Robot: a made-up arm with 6 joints.
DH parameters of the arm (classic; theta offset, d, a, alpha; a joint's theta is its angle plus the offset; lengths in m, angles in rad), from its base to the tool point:
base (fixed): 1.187 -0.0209 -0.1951 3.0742
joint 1: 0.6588 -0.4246 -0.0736 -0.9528
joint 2: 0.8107 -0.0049 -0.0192 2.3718
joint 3: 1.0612 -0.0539 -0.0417 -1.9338
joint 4: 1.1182 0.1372 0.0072 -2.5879
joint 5: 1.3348 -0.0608 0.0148 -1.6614
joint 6: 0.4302 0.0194 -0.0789 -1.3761
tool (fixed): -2.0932 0.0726 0 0
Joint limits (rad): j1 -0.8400..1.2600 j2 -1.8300..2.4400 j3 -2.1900..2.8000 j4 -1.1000..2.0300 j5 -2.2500..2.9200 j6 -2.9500..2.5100
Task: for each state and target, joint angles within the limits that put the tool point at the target. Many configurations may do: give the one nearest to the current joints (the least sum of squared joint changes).
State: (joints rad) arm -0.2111 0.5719 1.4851 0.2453 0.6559 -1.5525
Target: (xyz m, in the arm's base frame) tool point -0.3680 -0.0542 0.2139
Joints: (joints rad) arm 0.2478 0.8467 1.3839 0.1699 0.6829 -1.5458
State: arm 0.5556 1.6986 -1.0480 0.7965 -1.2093 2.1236
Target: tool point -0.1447 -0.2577 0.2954
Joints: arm 0.3432 1.6669 -1.3272 0.7071 -1.1457 2.0224
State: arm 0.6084 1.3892 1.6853 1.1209 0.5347 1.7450
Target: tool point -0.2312 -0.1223 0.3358
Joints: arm 0.2633 1.6915 1.9100 0.8127 0.4415 2.1892
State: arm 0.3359 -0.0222 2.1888 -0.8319 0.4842 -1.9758
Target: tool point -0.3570 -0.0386 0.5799
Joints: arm 0.6826 0.1138 1.9241 -0.8167 0.5389 -1.6822
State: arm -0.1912 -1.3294 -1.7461 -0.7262 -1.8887 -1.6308
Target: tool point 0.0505 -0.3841 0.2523
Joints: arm -0.0624 -0.7855 -1.4134 0.0545 -2.1290 -2.2111
